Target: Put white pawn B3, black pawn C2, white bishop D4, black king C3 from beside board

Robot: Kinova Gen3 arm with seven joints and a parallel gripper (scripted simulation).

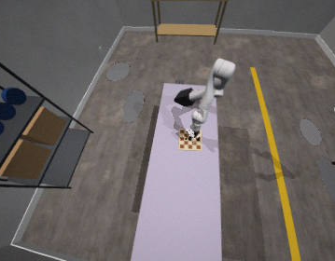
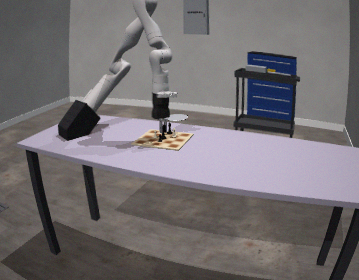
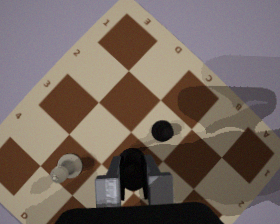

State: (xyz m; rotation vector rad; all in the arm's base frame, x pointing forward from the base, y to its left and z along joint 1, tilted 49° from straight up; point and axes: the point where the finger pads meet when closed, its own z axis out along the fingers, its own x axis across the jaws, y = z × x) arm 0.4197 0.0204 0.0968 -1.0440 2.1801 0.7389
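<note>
My hand is 1 cm above the black king. From my hand the other things lie so: white pawn: 4 cm behind, 1 cm to the right, 3 cm below; chessboard: 5 cm below; black pawn: 1 cm ahead, 4 cm to the right, 3 cm below.
</note>
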